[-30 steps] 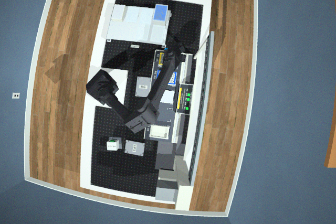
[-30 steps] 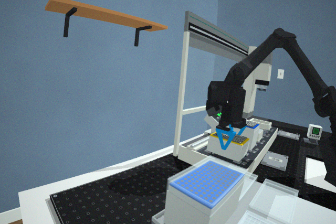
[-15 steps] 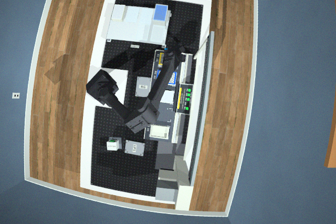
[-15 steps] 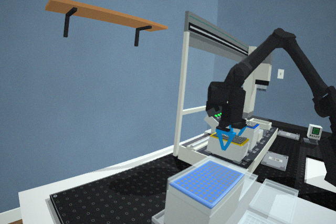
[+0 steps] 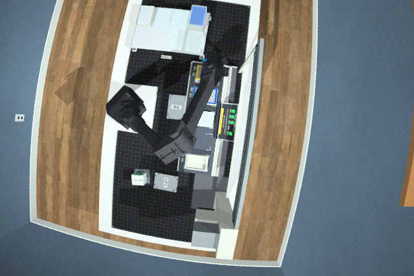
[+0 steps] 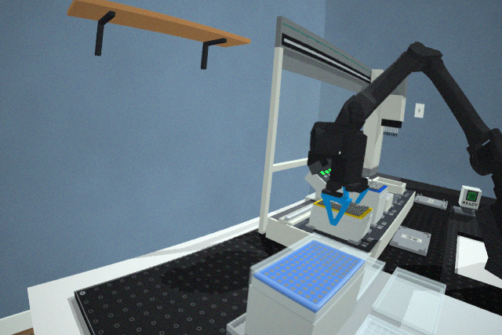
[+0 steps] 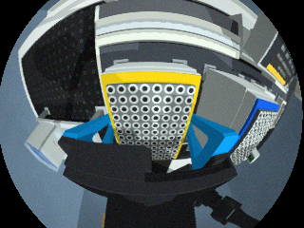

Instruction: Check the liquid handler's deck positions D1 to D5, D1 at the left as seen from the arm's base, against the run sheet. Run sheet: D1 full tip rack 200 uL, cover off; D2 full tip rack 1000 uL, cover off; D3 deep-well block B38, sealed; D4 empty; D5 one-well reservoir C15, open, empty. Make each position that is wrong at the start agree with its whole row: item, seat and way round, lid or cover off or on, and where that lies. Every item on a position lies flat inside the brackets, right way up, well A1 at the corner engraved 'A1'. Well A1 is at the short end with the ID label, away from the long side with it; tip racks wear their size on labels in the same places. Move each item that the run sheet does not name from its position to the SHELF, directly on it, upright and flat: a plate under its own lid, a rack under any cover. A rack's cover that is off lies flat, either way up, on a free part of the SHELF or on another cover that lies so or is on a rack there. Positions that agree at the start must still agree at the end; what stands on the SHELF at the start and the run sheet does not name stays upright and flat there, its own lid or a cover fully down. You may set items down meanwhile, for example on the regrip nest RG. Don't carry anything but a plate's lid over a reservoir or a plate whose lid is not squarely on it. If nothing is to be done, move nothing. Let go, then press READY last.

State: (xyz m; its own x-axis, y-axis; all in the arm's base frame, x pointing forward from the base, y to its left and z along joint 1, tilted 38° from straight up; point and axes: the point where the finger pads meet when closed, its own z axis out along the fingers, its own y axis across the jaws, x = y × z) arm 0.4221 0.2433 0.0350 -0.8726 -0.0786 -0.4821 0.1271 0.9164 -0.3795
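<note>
Now: the yellow-rimmed tip rack 10 mm behind my hand and 10 mm above it. Round my hand: frame post: 200 mm ahead, 150 mm above, 30 mm to the left; then blue-rimmed tip rack: 130 mm to the right, 30 mm above, 20 mm behind; then white deep-well block: 250 mm to the right, 30 mm behind, 10 mm below.
</note>
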